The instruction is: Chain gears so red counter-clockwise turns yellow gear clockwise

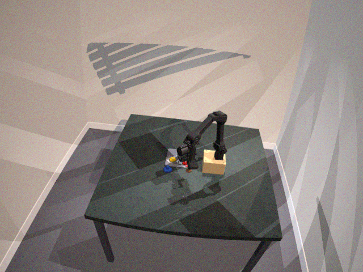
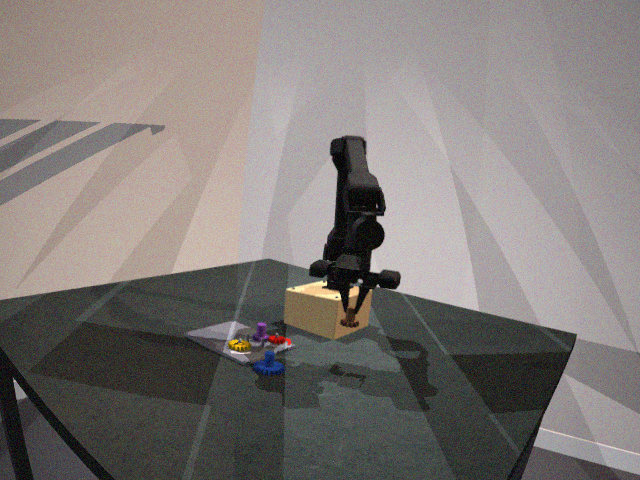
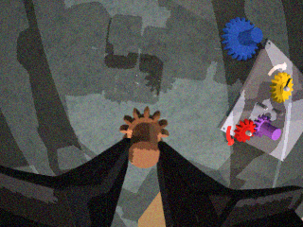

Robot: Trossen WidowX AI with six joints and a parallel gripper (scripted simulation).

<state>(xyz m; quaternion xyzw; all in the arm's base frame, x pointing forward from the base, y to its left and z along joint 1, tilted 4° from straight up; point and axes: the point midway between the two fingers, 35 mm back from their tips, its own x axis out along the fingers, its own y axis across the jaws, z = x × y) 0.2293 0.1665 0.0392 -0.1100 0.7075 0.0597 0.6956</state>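
Now: the purple gear 21 cm to the right of my gripper tip, 10 cm below it and 4 cm ahead of it. Also, from my gripper tip: blue gear: 15 cm ahead, 10 cm to the right, 10 cm below; then red gear: 17 cm to the right, 10 cm below, 2 cm ahead; then brown gear: 1 cm below.
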